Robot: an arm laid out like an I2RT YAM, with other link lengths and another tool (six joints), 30 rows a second.
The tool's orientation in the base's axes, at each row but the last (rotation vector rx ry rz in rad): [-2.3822, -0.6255, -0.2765]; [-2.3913, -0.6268, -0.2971]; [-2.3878, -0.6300, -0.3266]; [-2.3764, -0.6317, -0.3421]
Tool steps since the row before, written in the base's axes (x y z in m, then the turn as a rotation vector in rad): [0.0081, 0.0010, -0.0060, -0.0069, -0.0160, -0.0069]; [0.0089, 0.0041, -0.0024, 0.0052, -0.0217, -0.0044]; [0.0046, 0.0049, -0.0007, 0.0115, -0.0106, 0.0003]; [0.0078, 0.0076, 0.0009, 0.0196, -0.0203, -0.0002]
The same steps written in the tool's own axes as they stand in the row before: [0.0053, 0.0066, 0.0055, -0.0142, 0.0111, -0.0052]; [0.0083, 0.0030, 0.0049, -0.0049, 0.0197, -0.0101]; [0.0054, -0.0006, 0.0040, 0.0062, 0.0130, -0.0062]; [0.0097, -0.0015, 0.0049, 0.0094, 0.0240, -0.0114]
